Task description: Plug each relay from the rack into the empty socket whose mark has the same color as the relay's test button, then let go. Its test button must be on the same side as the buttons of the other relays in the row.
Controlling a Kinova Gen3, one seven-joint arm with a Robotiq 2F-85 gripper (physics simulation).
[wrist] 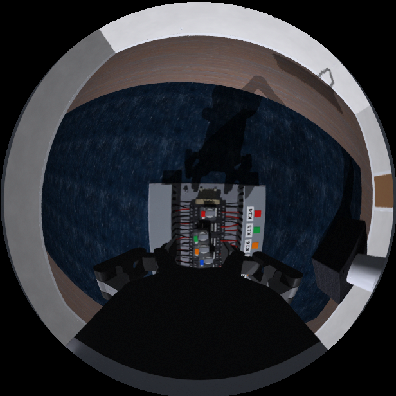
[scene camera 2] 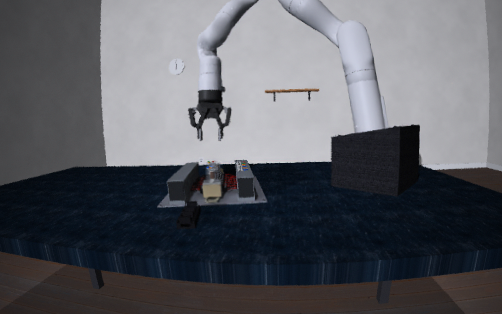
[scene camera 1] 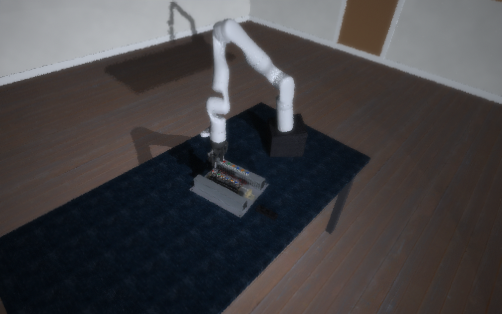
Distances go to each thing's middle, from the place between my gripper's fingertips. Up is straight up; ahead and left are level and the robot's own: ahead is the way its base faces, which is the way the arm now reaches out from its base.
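Labels:
Grey base plate (scene camera 2: 230,197): 14 cm below my hand, 6 cm to the left of it, 1 cm behind it.

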